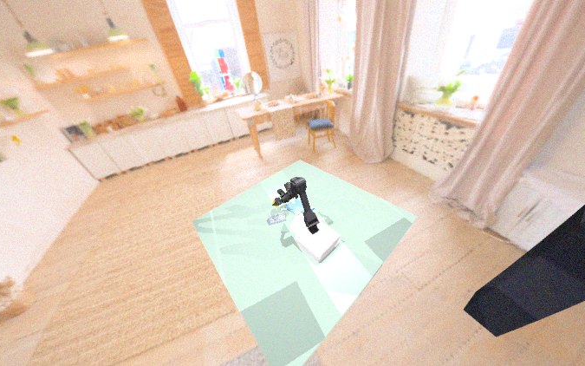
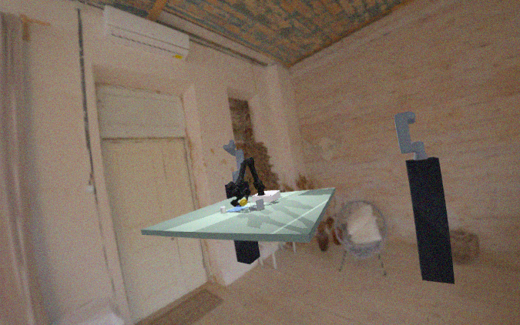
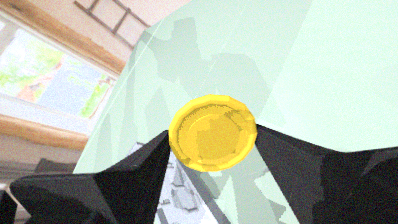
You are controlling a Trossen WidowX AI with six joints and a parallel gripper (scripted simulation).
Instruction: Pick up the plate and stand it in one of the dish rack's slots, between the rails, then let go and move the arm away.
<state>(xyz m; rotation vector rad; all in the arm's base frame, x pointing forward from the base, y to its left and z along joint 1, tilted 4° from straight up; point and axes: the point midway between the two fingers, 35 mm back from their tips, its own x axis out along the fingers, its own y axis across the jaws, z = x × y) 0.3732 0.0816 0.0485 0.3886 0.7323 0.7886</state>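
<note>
My gripper tip is now 10 cm past the grey dish rack, 4 cm to the right of it and 5 cm above it. Round my gripper tip: white cup 3 cm ahead, 22 cm to the right, 5 cm below; flat blue mat 8 cm behind, 16 cm to the right, 7 cm below.
</note>
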